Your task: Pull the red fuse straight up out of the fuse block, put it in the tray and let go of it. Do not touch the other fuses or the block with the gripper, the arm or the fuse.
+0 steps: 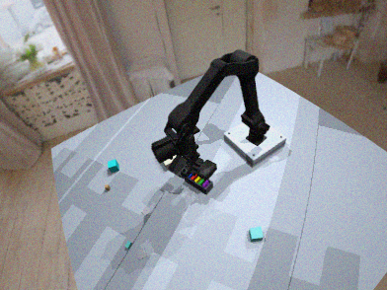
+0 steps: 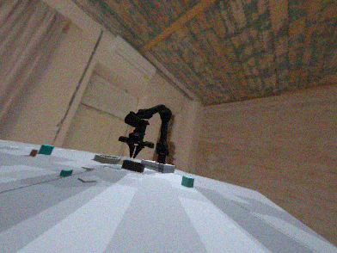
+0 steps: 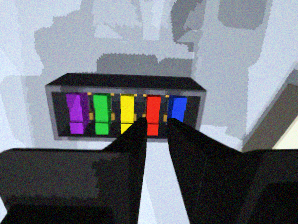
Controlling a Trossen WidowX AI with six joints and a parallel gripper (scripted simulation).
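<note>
The red fuse is 30 mm below my gripper tip. Round my gripper tip: tray (160 mm to the right, 50 mm below, 30 mm behind); blue fuse (30 mm below, 20 mm to the right); yellow fuse (30 mm below, 20 mm to the left, 10 mm behind).
</note>
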